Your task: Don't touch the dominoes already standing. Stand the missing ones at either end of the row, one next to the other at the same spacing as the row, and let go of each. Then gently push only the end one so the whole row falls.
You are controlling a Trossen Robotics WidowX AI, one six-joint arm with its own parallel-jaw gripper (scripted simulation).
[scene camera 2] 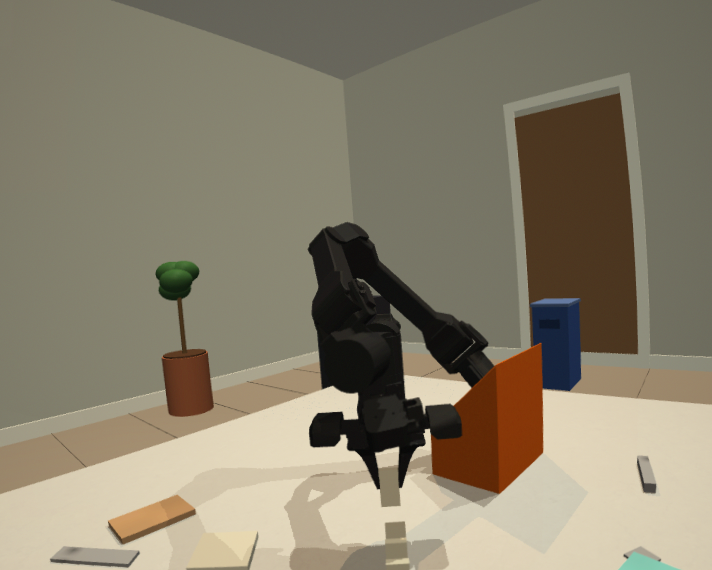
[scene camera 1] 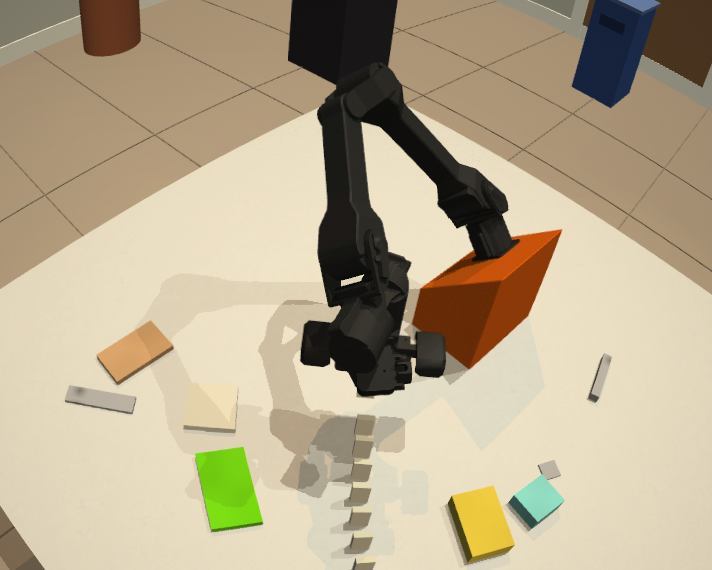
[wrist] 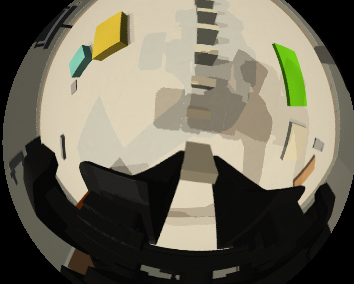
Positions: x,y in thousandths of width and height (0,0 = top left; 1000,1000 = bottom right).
Note:
My gripper (scene camera 2: 547,855) carries a beige domino (scene camera 2: 547,857). Also in view: a yellow block (wrist: 315,129), a grey strip (scene camera 1: 110,694) and a teal block (scene camera 1: 754,880).
My gripper also shows in scene camera 1 (scene camera 1: 516,676) and in the wrist view (wrist: 561,555). Scene camera 2 misses the yellow block: it is out of frame.

